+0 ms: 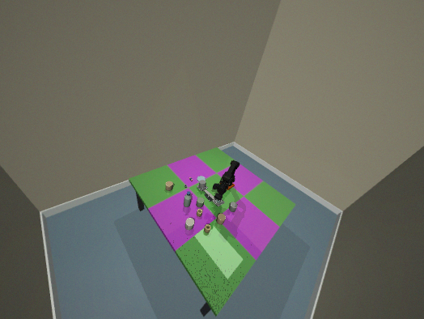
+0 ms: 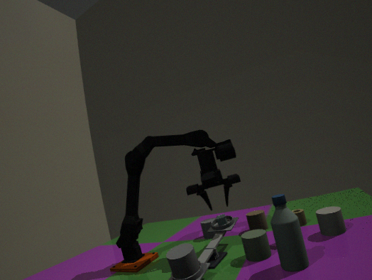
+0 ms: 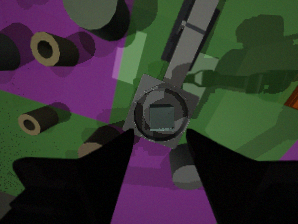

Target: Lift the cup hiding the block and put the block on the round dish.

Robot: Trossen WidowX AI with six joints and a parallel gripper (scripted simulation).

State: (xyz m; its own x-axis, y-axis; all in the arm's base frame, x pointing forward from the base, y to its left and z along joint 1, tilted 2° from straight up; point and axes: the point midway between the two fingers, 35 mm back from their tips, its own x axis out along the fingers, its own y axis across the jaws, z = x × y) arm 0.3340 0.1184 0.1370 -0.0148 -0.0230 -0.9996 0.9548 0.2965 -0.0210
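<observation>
My gripper tip is 40 mm above the light-blue block. Round my gripper tip: small balance 120 mm to the right, 90 mm below, 10 mm behind; then grey cup 280 mm to the right, 70 mm below, 30 mm behind; then grey-green cylinder 130 mm to the right, 110 mm ahead, 90 mm below.
</observation>
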